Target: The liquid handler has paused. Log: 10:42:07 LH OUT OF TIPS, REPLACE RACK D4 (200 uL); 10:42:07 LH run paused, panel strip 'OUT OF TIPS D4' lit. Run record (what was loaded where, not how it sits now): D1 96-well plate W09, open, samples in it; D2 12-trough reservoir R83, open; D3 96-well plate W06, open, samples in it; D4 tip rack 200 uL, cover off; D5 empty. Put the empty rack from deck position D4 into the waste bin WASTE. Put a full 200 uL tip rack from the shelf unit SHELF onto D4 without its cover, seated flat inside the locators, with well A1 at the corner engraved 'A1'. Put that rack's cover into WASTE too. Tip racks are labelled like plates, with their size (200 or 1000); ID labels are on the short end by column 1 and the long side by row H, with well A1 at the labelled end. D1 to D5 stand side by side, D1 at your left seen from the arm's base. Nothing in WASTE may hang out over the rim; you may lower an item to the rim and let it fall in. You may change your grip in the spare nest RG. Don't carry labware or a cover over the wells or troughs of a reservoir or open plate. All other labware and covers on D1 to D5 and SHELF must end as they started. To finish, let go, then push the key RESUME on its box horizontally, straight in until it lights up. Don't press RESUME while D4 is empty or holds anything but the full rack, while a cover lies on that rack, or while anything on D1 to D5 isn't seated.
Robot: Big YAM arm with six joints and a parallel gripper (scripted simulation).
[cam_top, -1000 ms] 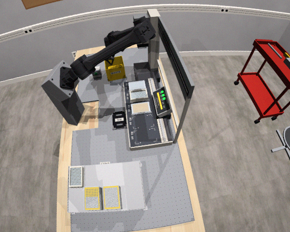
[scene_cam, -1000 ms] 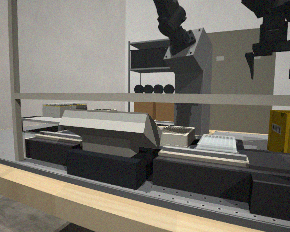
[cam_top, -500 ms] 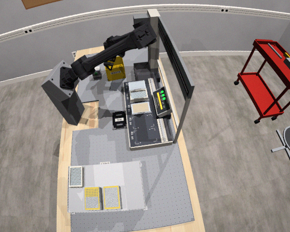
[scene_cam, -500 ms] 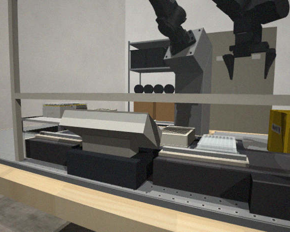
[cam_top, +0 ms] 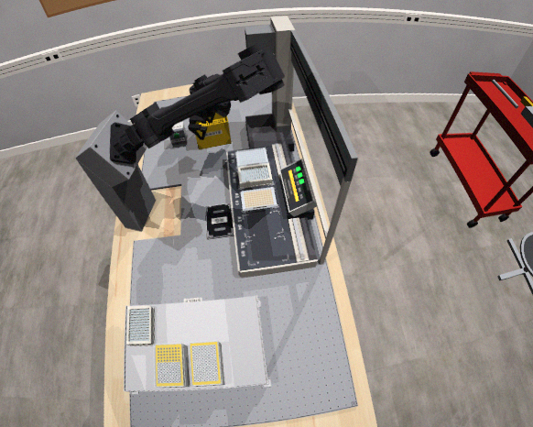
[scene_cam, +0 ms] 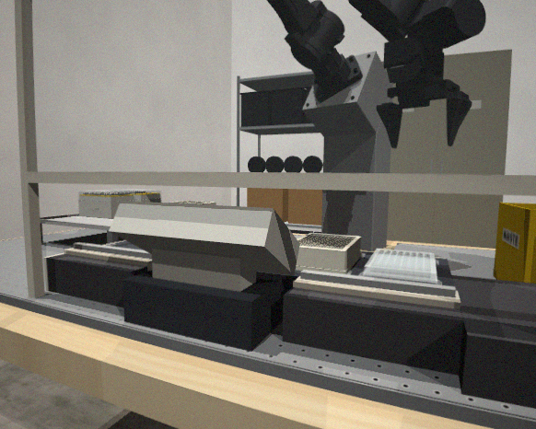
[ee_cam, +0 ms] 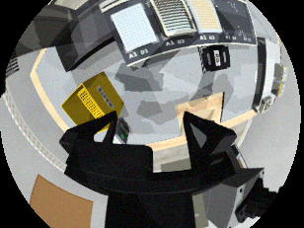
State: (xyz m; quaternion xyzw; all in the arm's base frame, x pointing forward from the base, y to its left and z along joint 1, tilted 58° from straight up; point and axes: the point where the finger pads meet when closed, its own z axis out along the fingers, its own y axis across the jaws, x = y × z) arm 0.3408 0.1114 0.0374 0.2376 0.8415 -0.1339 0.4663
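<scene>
Now: hand 450 mm past the clear cover, 670 mm to the left of it and 110 mm above it. The rest, counted from my hand: reservoir 90 mm ahead, 190 mm to the right, 180 mm below; then clear plate 140 mm ahead, 90 mm to the right, 180 mm below; then yellow waste bin 110 mm ahead, 190 mm to the left, 190 mm below.
</scene>
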